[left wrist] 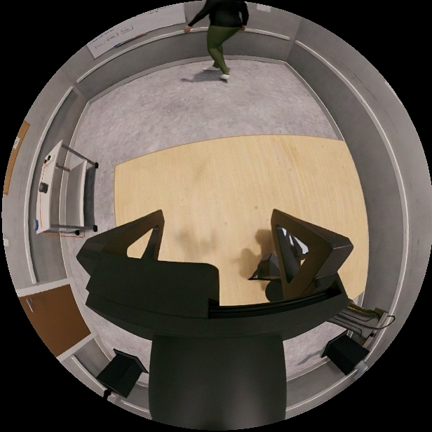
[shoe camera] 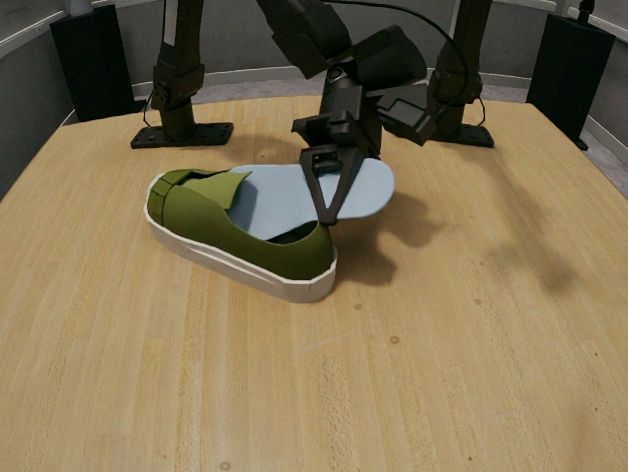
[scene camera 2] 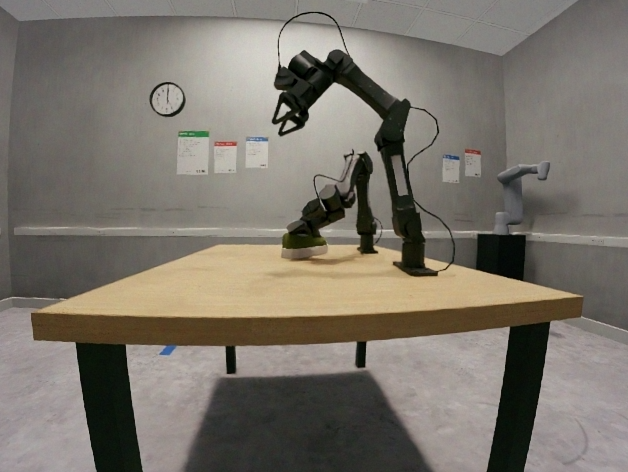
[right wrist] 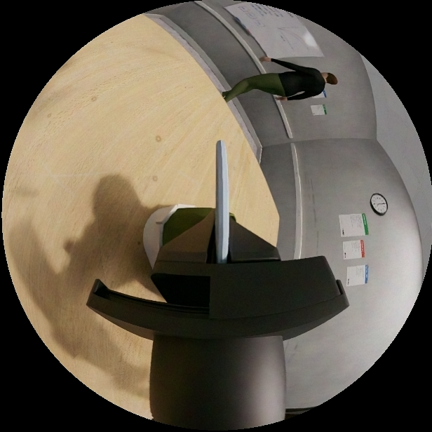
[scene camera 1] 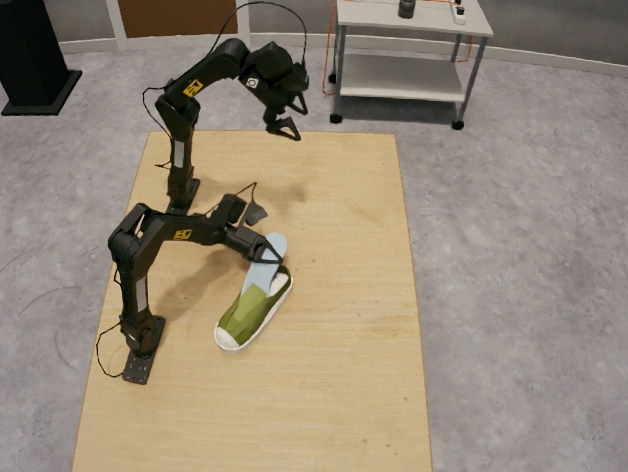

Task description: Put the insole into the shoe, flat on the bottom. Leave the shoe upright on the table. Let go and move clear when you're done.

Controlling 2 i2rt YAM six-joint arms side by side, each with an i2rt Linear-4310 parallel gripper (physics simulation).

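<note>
The green shoe with a white sole (scene camera 1: 247,315) (scene camera 2: 304,250) (shoe camera: 203,218) stands upright on the table. The light-blue insole (scene camera 1: 276,243) (shoe camera: 274,197) (right wrist: 221,200) is tilted. Its front end is in the shoe's opening, by the tongue; its heel end sticks out above and past the shoe's heel. My right gripper (scene camera 1: 279,260) (shoe camera: 328,221) (right wrist: 217,214) is shut on the insole behind its middle, the fingertips close to the shoe's heel collar. How deep the insole's front lies is hidden. My left gripper (scene camera 1: 303,125) (scene camera 2: 277,127) (left wrist: 217,214) is open and empty, high above the table.
The wooden table (scene camera 1: 324,406) (scene camera 2: 304,304) (shoe camera: 355,395) carries both arm bases. The right arm's base (scene camera 1: 136,366) is at the lower left in scene camera 1. A white cart (scene camera 1: 401,91) stands on the floor past the table. A person (left wrist: 222,35) (right wrist: 295,82) walks beyond the table.
</note>
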